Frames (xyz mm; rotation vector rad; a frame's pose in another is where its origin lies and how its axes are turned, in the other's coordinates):
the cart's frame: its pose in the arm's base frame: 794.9 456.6 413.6 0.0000 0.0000 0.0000
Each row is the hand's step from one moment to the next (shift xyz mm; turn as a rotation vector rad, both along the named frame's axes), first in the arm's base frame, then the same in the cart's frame.
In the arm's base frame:
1: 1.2 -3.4 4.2 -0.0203 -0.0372 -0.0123
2: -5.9 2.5 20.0 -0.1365 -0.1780 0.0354
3: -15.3 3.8 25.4 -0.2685 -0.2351 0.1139
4: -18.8 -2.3 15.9 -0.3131 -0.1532 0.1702
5: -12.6 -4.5 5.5 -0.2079 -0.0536 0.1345
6: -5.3 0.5 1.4 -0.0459 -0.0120 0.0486
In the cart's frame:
1: 1.2 -3.4 4.2 -0.0203 -0.0372 -0.0123
2: -5.9 2.5 20.0 -0.1365 -0.1780 0.0354
3: -15.3 3.8 25.4 -0.2685 -0.2351 0.1139
4: -18.8 -2.3 15.9 -0.3131 -0.1532 0.1702
5: -12.6 -4.5 5.5 -0.2079 -0.0536 0.1345
6: -5.3 0.5 1.4 -0.0459 -0.0120 0.0486

